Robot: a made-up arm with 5 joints. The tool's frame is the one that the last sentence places.
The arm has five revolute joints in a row. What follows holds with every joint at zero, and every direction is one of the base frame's.
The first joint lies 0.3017 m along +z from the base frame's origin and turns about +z.
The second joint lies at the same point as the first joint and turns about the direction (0, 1, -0.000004).
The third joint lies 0.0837 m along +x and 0.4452 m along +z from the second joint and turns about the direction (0, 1, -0.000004).
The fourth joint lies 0.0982 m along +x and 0.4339 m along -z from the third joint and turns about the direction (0, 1, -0.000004).
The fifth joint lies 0.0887 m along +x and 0.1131 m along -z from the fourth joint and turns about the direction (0, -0.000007, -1).
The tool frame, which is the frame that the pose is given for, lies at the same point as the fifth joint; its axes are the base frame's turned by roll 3.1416, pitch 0 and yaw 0 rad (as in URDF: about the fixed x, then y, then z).
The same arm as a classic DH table. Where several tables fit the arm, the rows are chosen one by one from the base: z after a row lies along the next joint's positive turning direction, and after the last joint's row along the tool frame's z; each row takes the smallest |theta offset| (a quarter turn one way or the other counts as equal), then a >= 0, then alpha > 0; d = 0 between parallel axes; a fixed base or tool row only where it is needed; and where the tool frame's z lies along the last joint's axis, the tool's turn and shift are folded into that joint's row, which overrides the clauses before.
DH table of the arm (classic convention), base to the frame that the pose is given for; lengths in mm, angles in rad. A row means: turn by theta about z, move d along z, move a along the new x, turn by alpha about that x. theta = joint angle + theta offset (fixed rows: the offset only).
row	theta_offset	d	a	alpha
joint 1	0	301.7	0	-1.5708
joint 2	-1.385	0	453	0
joint 3	-0.4084	0	-444.9	0
joint 4	-1.3482	0	-88.7	1.5708
joint 5	3.1416	113.1	0	0

